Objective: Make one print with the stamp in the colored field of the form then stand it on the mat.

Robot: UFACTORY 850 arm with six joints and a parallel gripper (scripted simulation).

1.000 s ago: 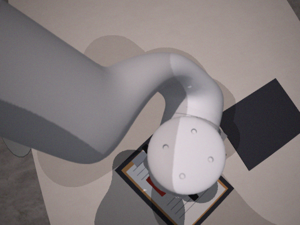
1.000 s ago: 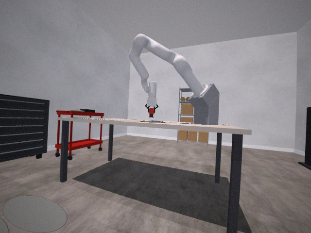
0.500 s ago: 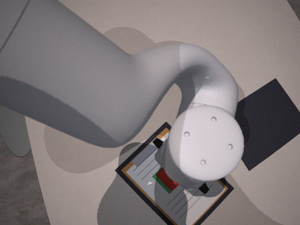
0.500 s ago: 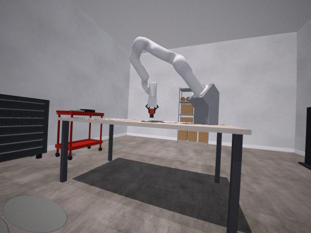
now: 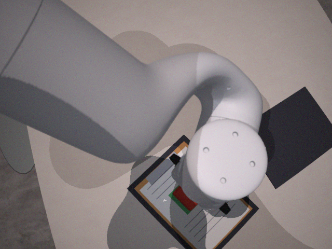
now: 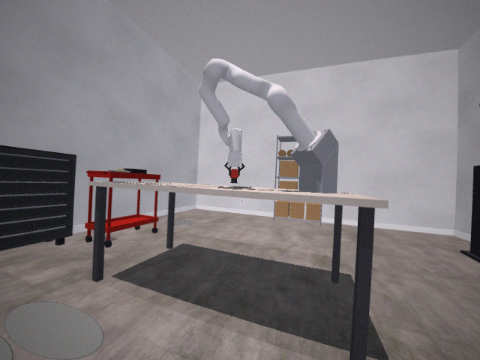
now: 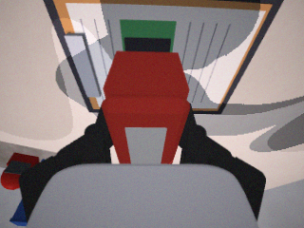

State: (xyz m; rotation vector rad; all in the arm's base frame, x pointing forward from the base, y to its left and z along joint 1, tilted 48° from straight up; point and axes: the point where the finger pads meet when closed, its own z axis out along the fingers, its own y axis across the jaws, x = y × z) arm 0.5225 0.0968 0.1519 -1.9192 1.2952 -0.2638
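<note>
The form lies 90 mm below my hand, 10 mm to the left of it and 10 mm behind it. Round my hand: red stamp 20 mm below; then dark mat 270 mm to the right, 100 mm below, 80 mm ahead; then dark stamp base 50 mm below.
</note>
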